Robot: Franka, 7 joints.
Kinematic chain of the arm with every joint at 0, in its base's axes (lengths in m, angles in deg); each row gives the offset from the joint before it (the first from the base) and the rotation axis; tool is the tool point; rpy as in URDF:
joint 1: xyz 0 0 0.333 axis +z
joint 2: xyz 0 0 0 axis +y
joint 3: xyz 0 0 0.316 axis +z
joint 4: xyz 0.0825 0 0 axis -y
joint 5: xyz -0.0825 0 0.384 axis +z
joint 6: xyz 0 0 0 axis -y
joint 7: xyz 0.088 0 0 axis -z
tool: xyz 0 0 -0.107 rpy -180 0 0
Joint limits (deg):
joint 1: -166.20..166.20
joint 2: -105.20..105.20
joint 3: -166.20..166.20
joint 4: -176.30..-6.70
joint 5: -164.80..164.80
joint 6: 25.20..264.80
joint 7: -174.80..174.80
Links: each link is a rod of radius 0.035 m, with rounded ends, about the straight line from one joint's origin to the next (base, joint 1, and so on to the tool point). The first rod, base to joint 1, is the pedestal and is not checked.
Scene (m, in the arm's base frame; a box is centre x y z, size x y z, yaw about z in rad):
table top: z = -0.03
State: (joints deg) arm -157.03 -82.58 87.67 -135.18 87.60 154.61 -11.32
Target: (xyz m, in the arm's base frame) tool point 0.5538 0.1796 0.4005
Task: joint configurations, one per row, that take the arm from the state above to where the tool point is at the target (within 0.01 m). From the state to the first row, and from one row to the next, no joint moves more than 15 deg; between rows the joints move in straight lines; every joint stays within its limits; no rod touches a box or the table.
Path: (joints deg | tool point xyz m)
1: -142.69 -84.40 87.71 -132.16 87.60 156.06 -11.32 | 0.3356 -0.3988 0.3936
2: -128.35 -86.21 87.75 -129.15 87.60 157.52 -11.32 | 0.4506 -0.2915 0.3979
3: -114.01 -88.03 87.79 -126.13 87.59 158.97 -11.32 | 0.5309 -0.1512 0.4005
4: -99.67 -89.85 87.83 -123.11 87.59 160.42 -11.32 | 0.5671 0.0105 0.4014
5: -85.33 -91.66 87.88 -120.10 87.59 161.88 -11.32 | 0.5538 0.1796 0.4005

